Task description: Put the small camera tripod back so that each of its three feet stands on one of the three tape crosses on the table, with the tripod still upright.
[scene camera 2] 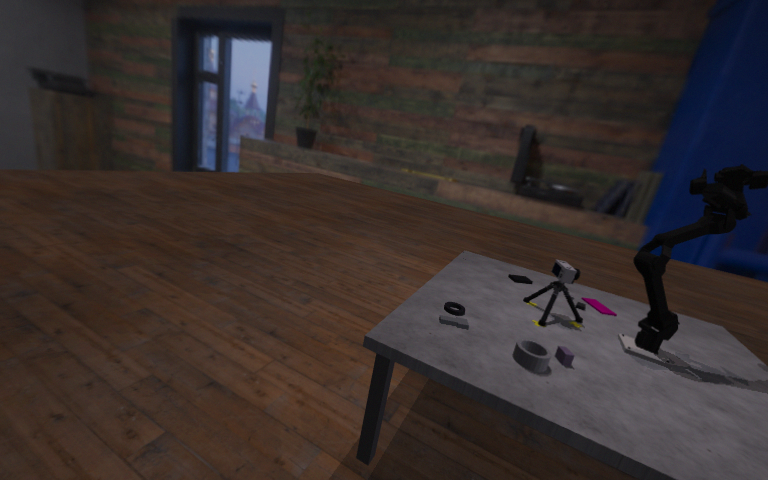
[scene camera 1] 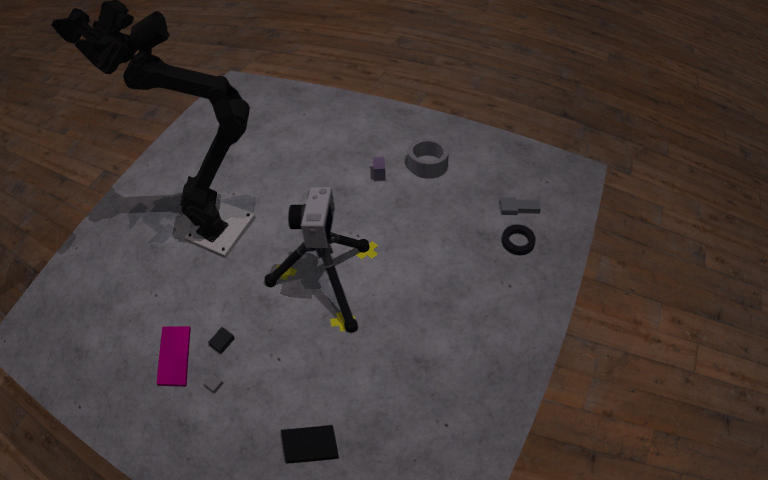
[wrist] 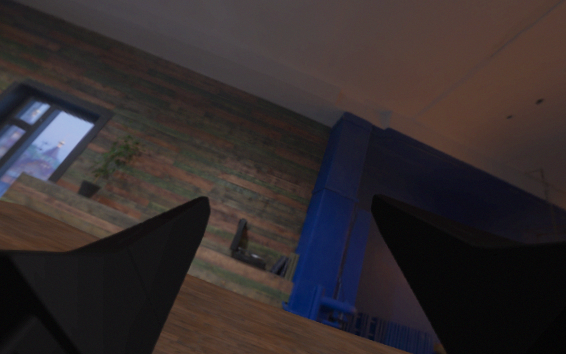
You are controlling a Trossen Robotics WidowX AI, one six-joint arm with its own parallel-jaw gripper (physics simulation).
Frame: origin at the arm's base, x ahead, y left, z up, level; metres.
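Seen in the pictures: gripper, fingertip midpoint: [scene camera 2: 722, 167] [scene camera 1: 63, 32] [wrist: 291, 203]; arm's base, link origin: [scene camera 2: 646, 347] [scene camera 1: 212, 228].
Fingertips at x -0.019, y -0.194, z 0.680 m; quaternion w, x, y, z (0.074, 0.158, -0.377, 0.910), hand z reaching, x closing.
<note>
Offsets run from my fingertips to a thing's top centre. "spot": to the spot under its first point.
The small black tripod [scene camera 1: 338, 285] [scene camera 2: 549, 307] stands upright with a grey camera [scene camera 1: 317, 217] [scene camera 2: 565, 272] on top. In scene camera 1, its left foot sits down and left of the middle of the left yellow cross {spot: dx +0.286, dy +0.172, dz -0.641 m} [scene camera 1: 286, 272]. Its front foot is at the right edge of the front cross {dx +0.433, dy +0.161, dz -0.693 m} [scene camera 1: 338, 322]. Its right foot overlaps the upper left part of the right cross {dx +0.371, dy +0.343, dz -0.693 m} [scene camera 1: 371, 250]. My gripper [wrist: 291, 203] is open and empty, raised high beyond the arm's base, well away from the tripod. Its fingertips are hard to make out in the scene views.
A magenta slab {dx +0.180, dy -0.128, dz -0.685 m} [scene camera 1: 173, 356], a dark block {dx +0.250, dy -0.029, dz -0.678 m} [scene camera 1: 221, 340], a small grey piece {dx +0.302, dy -0.122, dz -0.681 m} [scene camera 1: 213, 384] and a black slab {dx +0.544, dy -0.115, dz -0.678 m} [scene camera 1: 309, 443] lie in front. A purple block {dx +0.263, dy +0.560, dz -0.653 m} [scene camera 1: 378, 168], a grey ring {dx +0.347, dy +0.654, dz -0.645 m} [scene camera 1: 428, 168], a grey bar {dx +0.613, dy +0.640, dz -0.678 m} [scene camera 1: 528, 206] and a black ring {dx +0.651, dy +0.539, dz -0.678 m} [scene camera 1: 506, 247] lie behind and right.
</note>
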